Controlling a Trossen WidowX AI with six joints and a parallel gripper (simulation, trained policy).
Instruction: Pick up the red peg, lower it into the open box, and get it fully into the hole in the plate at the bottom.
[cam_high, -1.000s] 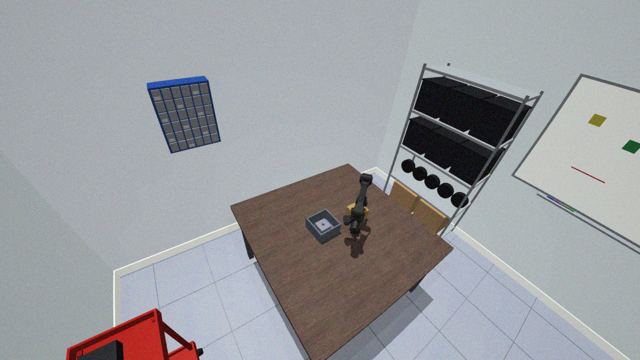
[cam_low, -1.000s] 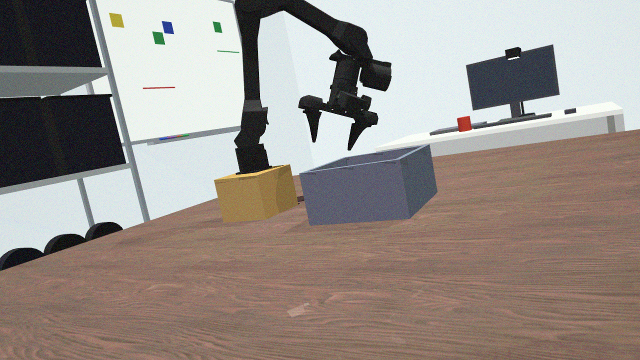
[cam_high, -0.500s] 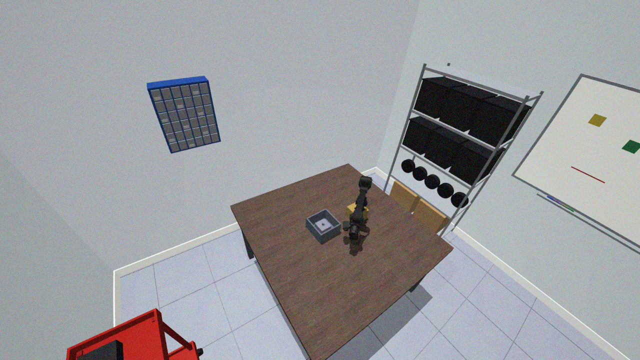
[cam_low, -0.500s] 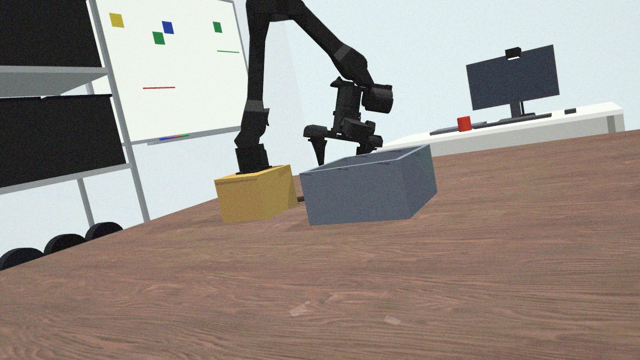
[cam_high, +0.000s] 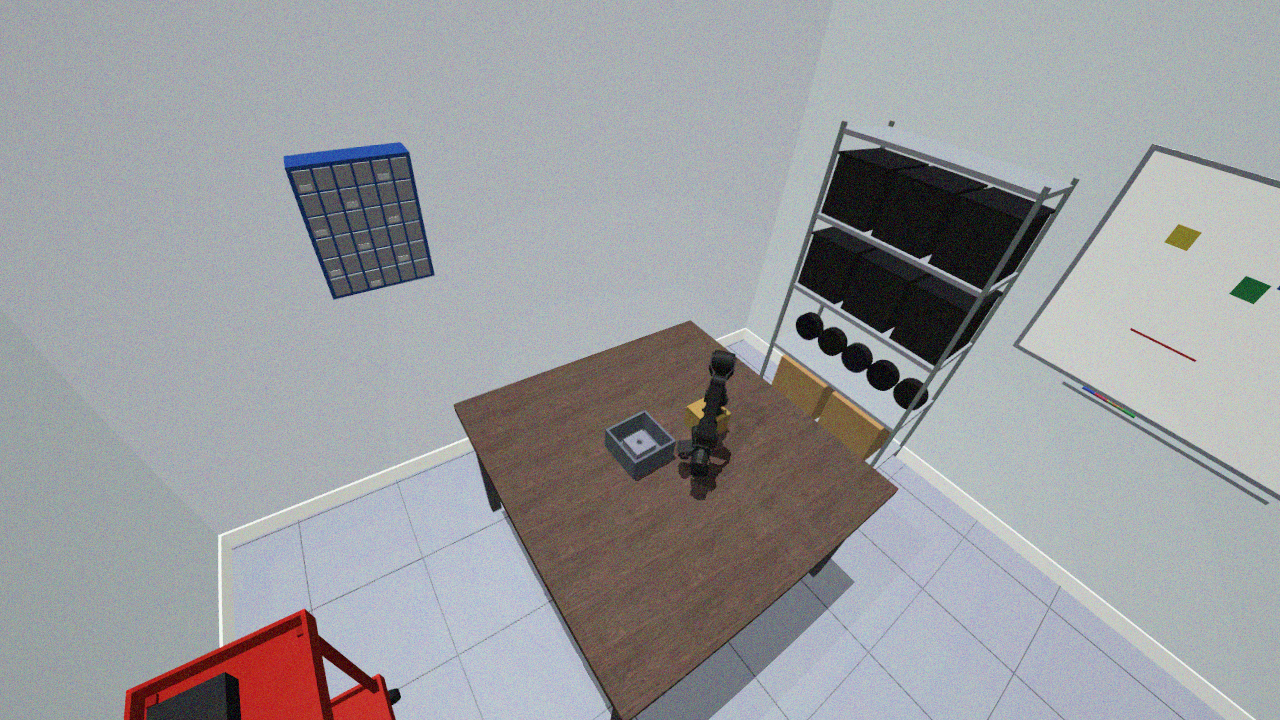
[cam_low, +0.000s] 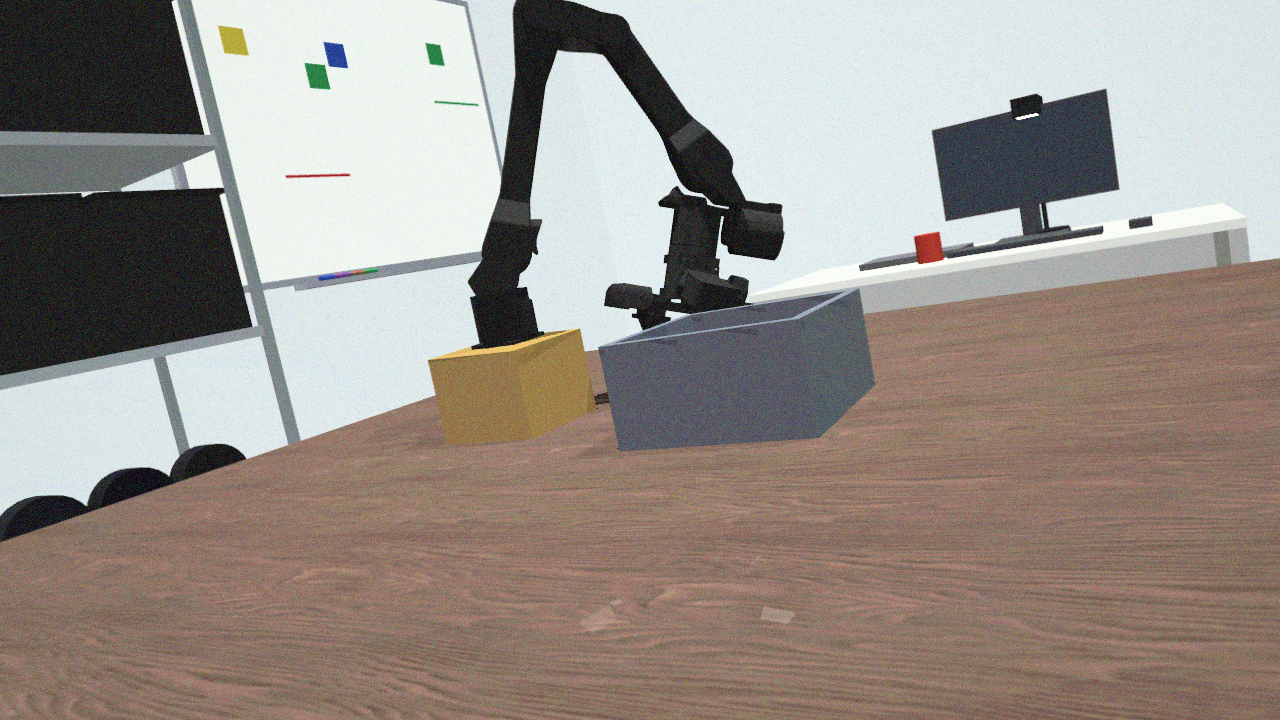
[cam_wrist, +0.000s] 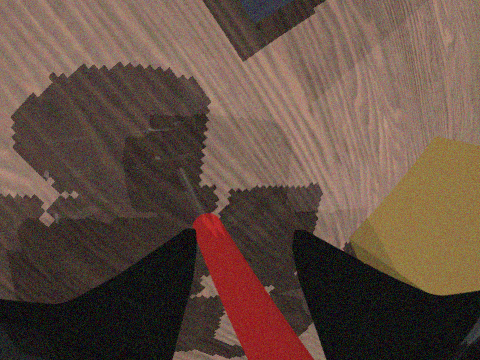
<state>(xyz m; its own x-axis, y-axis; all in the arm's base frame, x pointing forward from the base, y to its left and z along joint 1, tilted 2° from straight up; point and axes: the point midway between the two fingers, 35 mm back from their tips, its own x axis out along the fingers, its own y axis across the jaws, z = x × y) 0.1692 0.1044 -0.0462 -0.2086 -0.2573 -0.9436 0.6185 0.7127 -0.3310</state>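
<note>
The plate lies 16 cm to the right of my gripper tip, 16 cm ahead of it and 3 cm above it. Also, from my gripper tip: red peg 2 cm above, 1 cm to the left; then grey box 16 cm to the right, 16 cm ahead, 1 cm above.
</note>
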